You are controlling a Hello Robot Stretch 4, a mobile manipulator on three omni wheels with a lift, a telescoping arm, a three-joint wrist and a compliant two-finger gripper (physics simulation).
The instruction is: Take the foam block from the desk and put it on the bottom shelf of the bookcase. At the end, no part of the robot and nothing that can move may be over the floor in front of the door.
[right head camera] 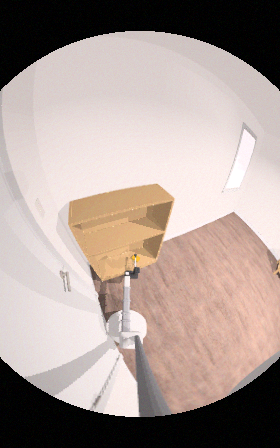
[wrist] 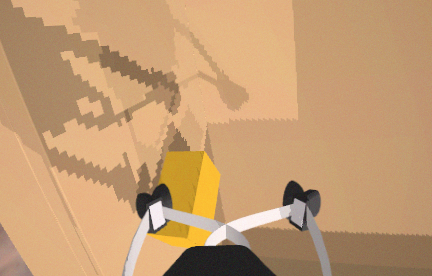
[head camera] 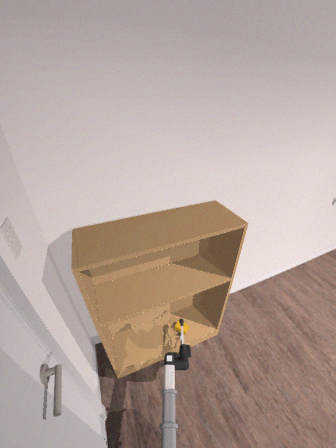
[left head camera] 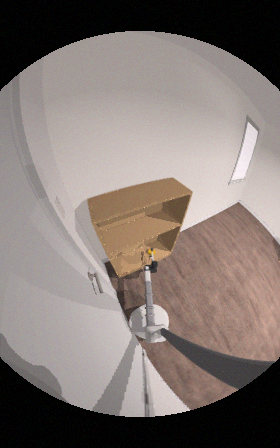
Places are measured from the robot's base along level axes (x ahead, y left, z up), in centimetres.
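Where they show: gripper, fingertip midpoint: (right head camera: 134, 257) (wrist: 227, 198) (head camera: 181, 325) (left head camera: 150, 251).
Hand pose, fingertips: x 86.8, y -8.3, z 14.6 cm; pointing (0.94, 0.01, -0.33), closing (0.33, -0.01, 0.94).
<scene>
Things, the pixels of their top centre, and the offset from my fingertips. "spot": a spot on its surface instead. Level surfaces: height alone.
- yellow foam block at its top centre: (wrist: 206, 201) (head camera: 182, 325) (left head camera: 151, 251) dx +1.8, dy -0.9, dz -2.9 cm
- wooden bookcase at a spot on its surface: (head camera: 160, 235) spot: dx -8.4, dy +12.6, dz +88.6 cm
- bottom shelf at its surface level: dz -7.4 cm
- white door with its handle, surface spot: (head camera: 57, 390) (left head camera: 98, 283) spot: dx -61.5, dy +37.8, dz +75.9 cm
The yellow foam block (head camera: 180, 328) (left head camera: 150, 252) (right head camera: 135, 258) (wrist: 187, 195) is in the lower bay of the wooden bookcase (head camera: 160, 235) (left head camera: 140, 192) (right head camera: 120, 198), at the bottom shelf (head camera: 137, 347). In the wrist view it is turned, with two long sides showing, and lies against or behind the left finger. My gripper (head camera: 182, 323) (wrist: 227, 198) is open, with a wide gap between the block and the right finger. The fingers reach into the lower bay from the front. Whether the block touches the left finger or rests fully on the shelf cannot be told. The desk is not identifiable.
The white door with its handle (head camera: 57, 390) (left head camera: 96, 281) (right head camera: 65, 281) is at the left, close to the bookcase. My telescoping arm (head camera: 169, 410) (left head camera: 149, 295) extends over the wood floor to the bookcase. My round white base (left head camera: 137, 320) (right head camera: 115, 325) stands close to the door-side wall.
</scene>
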